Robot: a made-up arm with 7 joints.
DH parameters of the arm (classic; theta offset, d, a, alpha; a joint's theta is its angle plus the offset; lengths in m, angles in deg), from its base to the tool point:
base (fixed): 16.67 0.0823 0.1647 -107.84
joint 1: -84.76 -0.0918 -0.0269 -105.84
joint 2: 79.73 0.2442 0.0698 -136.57
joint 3: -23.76 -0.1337 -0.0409 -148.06
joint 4: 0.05 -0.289 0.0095 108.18
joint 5: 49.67 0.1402 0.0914 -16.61
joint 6: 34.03 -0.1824 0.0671 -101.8
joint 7: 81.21 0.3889 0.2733 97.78
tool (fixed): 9.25 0.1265 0 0
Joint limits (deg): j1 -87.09..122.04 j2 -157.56..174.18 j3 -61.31..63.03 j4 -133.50..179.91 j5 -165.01..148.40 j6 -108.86..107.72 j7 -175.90..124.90
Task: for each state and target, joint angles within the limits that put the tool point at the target. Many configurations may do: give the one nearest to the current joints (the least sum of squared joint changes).
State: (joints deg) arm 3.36 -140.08 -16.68 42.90 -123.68 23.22 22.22
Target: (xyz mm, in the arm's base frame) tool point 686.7 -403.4 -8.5
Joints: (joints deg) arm -1.89 -155.57 -15.14 49.00 -126.32 17.59 22.57
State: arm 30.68 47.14 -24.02 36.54 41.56 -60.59 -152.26
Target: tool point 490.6 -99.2 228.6
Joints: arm 60.42 21.43 -9.38 13.00 27.93 -62.41 -128.53
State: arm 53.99 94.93 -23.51 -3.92 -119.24 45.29 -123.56
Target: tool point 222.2 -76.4 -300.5
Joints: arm 35.44 123.22 -29.25 -12.08 -134.85 38.05 -131.73
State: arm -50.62 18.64 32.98 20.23 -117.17 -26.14 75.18
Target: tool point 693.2 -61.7 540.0
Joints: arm -46.87 18.82 36.55 15.14 -118.14 -26.10 81.43
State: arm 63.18 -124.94 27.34 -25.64 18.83 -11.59 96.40
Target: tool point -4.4 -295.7 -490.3
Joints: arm 113.54 -143.14 39.48 -39.31 -0.48 -45.18 81.62
